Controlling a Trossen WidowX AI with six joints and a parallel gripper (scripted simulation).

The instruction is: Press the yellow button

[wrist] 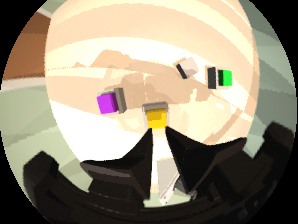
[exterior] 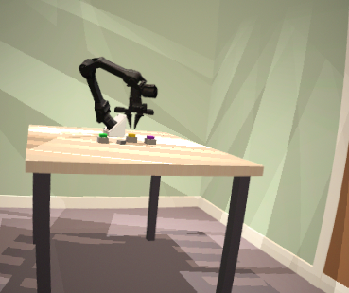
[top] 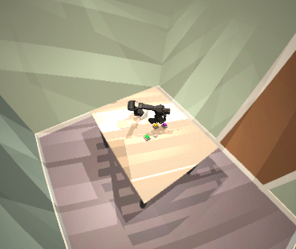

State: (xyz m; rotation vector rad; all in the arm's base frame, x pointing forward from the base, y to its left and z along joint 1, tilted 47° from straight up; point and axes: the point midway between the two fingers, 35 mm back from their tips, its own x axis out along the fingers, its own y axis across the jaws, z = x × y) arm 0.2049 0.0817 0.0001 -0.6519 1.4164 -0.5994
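Now: the yellow button 30 mm below my gripper tip. The rest, counted from my gripper tip: purple button 40 mm ahead, 80 mm to the left, 30 mm below; then green button 70 mm ahead, 160 mm to the right, 30 mm below; then pale block 90 mm ahead, 70 mm to the right, 60 mm below.
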